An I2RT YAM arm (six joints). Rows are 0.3 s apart.
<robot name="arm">
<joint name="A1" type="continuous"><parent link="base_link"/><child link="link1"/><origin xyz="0 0 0.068" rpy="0 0 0"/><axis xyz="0 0 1"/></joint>
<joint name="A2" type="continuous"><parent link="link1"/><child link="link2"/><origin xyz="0.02 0.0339 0.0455" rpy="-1.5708 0 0"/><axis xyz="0 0 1"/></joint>
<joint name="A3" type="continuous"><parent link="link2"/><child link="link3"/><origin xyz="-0.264 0 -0.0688" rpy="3.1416 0 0"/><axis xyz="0 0 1"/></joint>
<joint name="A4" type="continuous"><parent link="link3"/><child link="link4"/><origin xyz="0.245 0.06 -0.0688" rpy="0 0 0"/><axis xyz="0 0 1"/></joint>
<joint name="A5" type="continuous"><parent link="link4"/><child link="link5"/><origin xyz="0.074 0.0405 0.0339" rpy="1.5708 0 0"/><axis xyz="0 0 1"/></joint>
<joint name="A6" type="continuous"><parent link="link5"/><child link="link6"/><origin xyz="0.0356 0 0.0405" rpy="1.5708 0 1.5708"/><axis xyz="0 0 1"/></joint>
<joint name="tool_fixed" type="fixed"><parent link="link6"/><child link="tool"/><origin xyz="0 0 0" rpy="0 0 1.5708"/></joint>
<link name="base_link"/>
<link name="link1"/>
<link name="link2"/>
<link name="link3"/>
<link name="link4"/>
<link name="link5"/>
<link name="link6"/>
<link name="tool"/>
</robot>
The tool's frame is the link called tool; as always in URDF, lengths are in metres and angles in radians. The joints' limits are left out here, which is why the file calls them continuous.
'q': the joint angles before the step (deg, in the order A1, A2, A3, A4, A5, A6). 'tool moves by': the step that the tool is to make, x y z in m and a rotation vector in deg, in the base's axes. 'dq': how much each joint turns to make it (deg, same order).
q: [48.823 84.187 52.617 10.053 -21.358 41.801]
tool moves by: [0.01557 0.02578 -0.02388 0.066 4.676 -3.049]
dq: [1.055 8.431 2.932 4.288 2.451 5.188]
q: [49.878 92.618 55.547 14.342 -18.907 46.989]
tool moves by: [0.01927 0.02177 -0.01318 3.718 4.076 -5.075]
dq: [0.142 7.268 3.852 5.862 2.837 7.382]
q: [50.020 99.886 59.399 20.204 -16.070 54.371]
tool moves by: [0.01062 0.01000 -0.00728 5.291 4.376 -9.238]
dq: [0.353 3.699 1.230 5.857 6.955 9.682]
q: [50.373 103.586 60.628 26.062 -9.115 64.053]
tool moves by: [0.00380 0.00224 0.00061 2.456 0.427 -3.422]
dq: [0.032 0.896 0.378 2.513 2.803 2.793]
